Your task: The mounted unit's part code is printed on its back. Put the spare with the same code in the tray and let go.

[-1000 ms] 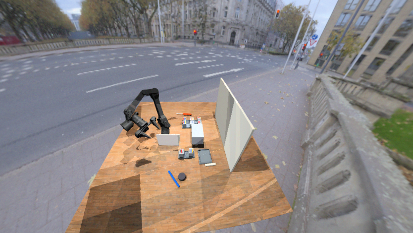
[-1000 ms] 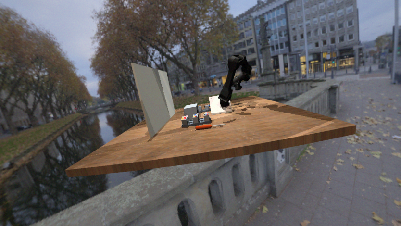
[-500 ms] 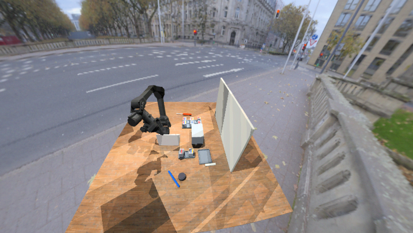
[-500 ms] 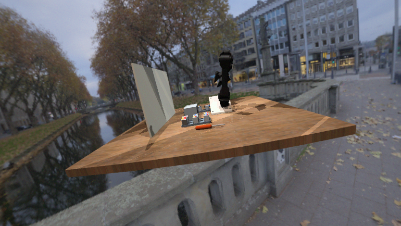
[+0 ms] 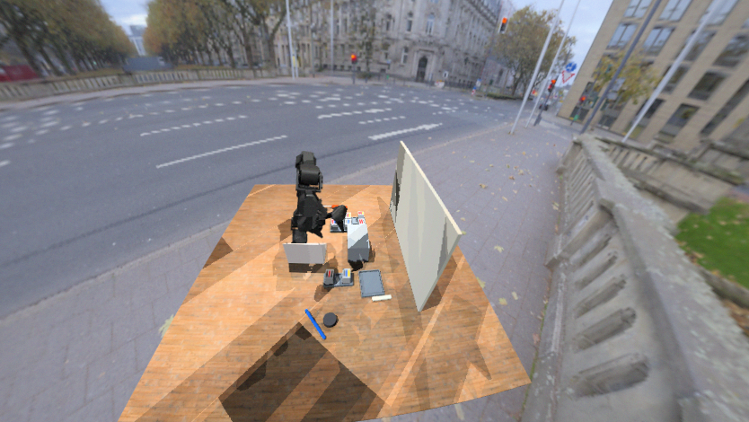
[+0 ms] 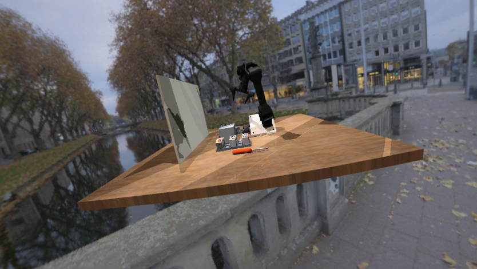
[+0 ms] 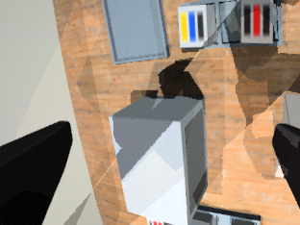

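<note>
Right now the spare is 50 mm ahead of my gripper tip, 50 mm to the right of it and 200 mm below it. Round my gripper tip: mounted unit (110 mm ahead, 140 mm to the left, 190 mm below); black puck (20 mm behind, 220 mm to the right, 230 mm below); grey tray (160 mm ahead, 70 mm to the right, 240 mm below).
</note>
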